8 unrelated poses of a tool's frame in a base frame.
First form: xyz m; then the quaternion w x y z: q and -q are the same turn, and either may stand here.
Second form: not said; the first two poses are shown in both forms.
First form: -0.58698, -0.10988, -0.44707, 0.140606, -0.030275, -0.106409, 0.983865
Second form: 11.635, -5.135, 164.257, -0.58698, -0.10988, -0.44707
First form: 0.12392, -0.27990, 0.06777, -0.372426, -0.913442, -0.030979, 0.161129
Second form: 134.171, -15.741, -10.573, 0.12392, -0.27990, 0.06777
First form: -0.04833, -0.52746, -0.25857, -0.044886, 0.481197, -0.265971, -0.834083
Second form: -50.918, -51.154, 148.165, -0.04833, -0.52746, -0.25857
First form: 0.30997, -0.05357, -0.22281, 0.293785, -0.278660, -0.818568, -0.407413
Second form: -120.810, -14.709, -134.015, 0.30997, -0.05357, -0.22281
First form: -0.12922, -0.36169, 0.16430, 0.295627, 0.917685, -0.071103, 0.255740
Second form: 140.181, 25.299, 18.155, -0.12922, -0.36169, 0.16430
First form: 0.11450, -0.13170, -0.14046, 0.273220, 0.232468, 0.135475, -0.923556
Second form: 23.804, -20.816, -142.606, 0.11450, -0.13170, -0.14046
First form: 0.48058, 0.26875, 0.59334, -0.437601, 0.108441, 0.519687, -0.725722
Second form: 56.506, -37.751, 138.643, 0.48058, 0.26875, 0.59334
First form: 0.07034, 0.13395, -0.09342, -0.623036, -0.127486, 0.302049, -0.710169
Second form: 36.828, -11.262, 101.239, 0.07034, 0.13395, -0.09342
